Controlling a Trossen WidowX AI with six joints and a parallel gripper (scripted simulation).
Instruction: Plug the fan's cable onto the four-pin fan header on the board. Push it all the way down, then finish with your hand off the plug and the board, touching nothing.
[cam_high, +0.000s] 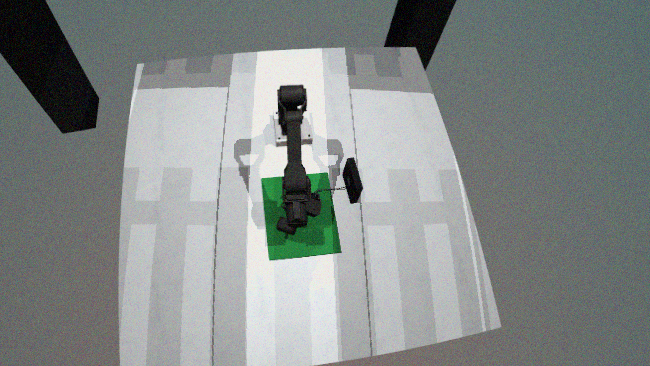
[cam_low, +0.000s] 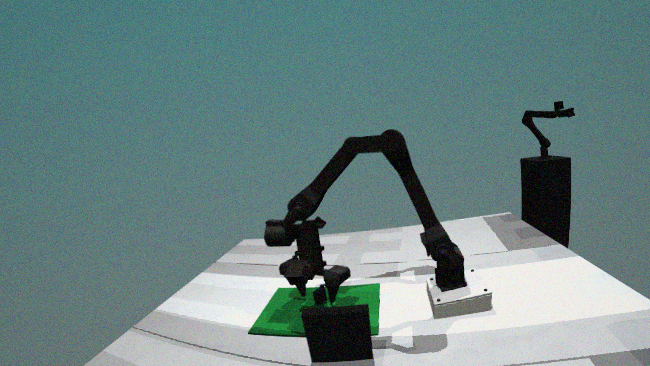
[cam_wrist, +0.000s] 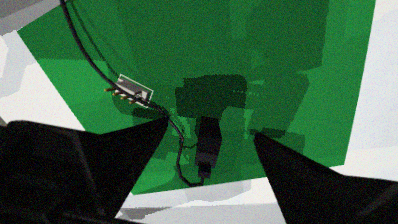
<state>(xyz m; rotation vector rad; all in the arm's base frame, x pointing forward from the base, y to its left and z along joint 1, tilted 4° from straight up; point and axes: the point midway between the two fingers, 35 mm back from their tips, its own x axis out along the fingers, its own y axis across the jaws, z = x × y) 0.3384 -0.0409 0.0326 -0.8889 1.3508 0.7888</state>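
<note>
Right now the black plug is 10 mm behind my gripper tip, 10 mm to the right of it and 10 mm above it. Also, from my gripper tip: whitish fan header (70 mm behind, 60 mm to the left, 20 mm below); then green board (10 mm behind, 20 mm to the left, 30 mm below); then black fan (80 mm behind, 210 mm to the left, 40 mm above).
</note>
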